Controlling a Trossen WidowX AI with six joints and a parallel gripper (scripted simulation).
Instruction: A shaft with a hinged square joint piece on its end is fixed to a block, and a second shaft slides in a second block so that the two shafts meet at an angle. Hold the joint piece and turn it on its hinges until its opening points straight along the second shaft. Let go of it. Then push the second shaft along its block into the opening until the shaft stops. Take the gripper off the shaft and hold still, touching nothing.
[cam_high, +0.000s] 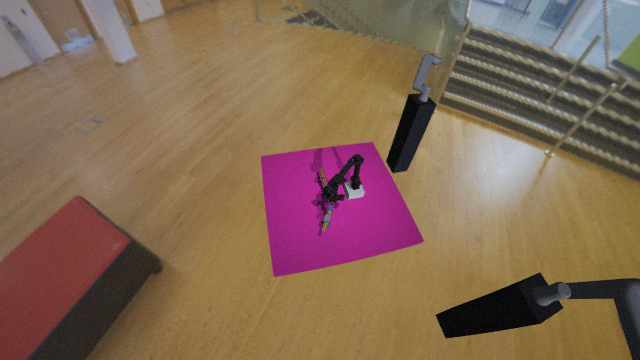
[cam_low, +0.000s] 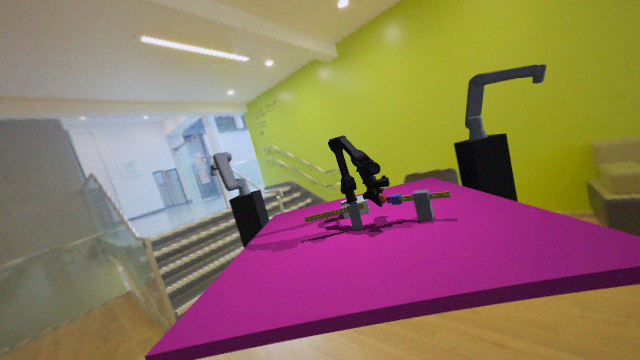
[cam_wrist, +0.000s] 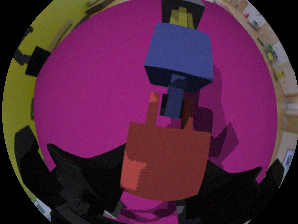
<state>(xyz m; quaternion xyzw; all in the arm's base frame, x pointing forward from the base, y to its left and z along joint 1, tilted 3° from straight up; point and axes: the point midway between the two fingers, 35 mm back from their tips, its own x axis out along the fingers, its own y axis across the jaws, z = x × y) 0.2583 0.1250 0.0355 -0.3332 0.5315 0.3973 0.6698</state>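
The dark red square joint piece is 30 mm above my gripper tip.
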